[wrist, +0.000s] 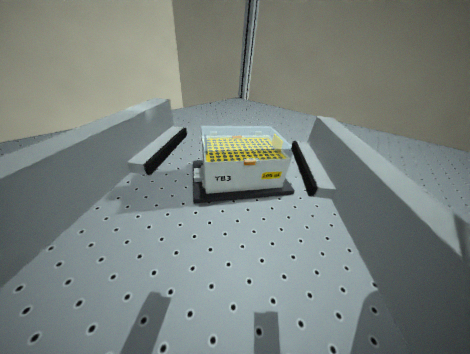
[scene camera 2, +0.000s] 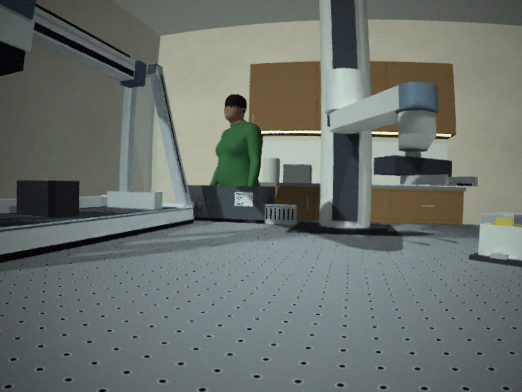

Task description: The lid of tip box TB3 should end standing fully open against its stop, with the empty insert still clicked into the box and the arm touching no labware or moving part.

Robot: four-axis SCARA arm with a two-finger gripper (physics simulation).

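Seen in the pictures: gripper, fingertip midpoint: (wrist: pixel 240 124) (scene camera 2: pixel 462 180); arm's base, link origin: (scene camera 2: pixel 344 232).
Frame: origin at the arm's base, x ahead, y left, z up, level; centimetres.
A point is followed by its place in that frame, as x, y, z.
Tip box TB3 (wrist: pixel 245 179) @[40.9, 28.5, 4.2] (scene camera 2: pixel 500 242) @[48.3, 27.3, 4.6] is white and stands on a dark base; the right frame edge cuts it off in the scene view. Its yellow insert (wrist: pixel 240 151) @[43.0, 31.2, 7.0] sits level in the box, with orange clips at the front and back. Whether both clips are fully engaged cannot be told. The clear lid (wrist: pixel 215 131) @[42.2, 35.5, 9.0] looks low over the insert, not upright; its exact angle is hard to tell. My gripper (wrist: pixel 240 124) @[32.5, 24.8, 15.1] (scene camera 2: pixel 450 180) @[32.5, 24.8, 15.1] is shut at its narrow setting, with a wide gap and nothing held. The box shows beyond the fingertips, apart from them.
The white arm column (scene camera 2: pixel 345 90) @[22.5, 0.1, 35.8] stands behind the perforated deck (scene camera 2: pixel 280 300) @[72.8, -5.3, 1.3]. A gantry frame (scene camera 2: pixel 172 150) @[9.8, -50.1, 23.0] with a black block (scene camera 2: pixel 47 197) @[56.5, -53.8, 9.9] is at the left. A dark grey unit (scene camera 2: pixel 215 202) @[-3.5, -40.9, 7.4] and a slotted white basket (scene camera 2: pixel 281 213) @[-4.5, -19.6, 4.6] stand at the back. A person in green (scene camera 2: pixel 240 155) stands behind them.
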